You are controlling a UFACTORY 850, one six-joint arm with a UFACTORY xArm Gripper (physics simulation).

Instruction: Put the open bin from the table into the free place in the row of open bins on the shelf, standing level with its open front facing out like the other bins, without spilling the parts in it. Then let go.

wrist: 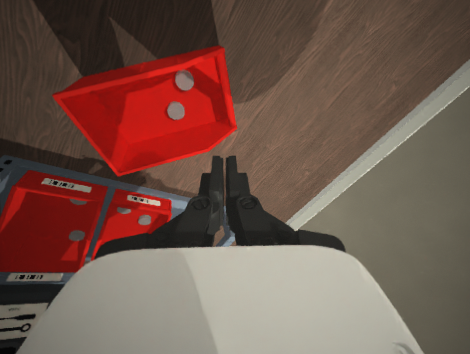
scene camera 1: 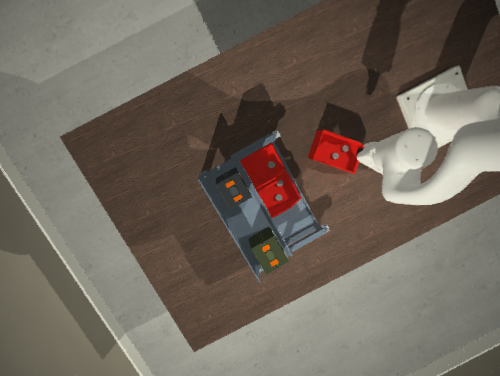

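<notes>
The open red bin (scene camera 1: 325,151) (wrist: 150,112) is on the table side of the shelf, apart from it and turned at an angle to its row. Two grey round parts lie in it. My gripper (scene camera 1: 362,150) (wrist: 224,172) is shut with nothing between its fingers; in the wrist view the fingertips are just beyond the bin's near corner, with a gap between. The grey-blue shelf (scene camera 1: 277,135) (wrist: 15,165) holds a larger red bin (scene camera 1: 260,166) (wrist: 47,220) and a smaller red bin (scene camera 1: 285,201) (wrist: 132,222) side by side. The free place is beside the smaller one.
A dark case (scene camera 1: 234,191) with orange latches stands on the shelf behind the red bins. An olive case (scene camera 1: 270,255) stands at the shelf's other end. The robot's base plate (scene camera 1: 407,107) is on the brown table (scene camera 1: 150,250), beyond the loose bin.
</notes>
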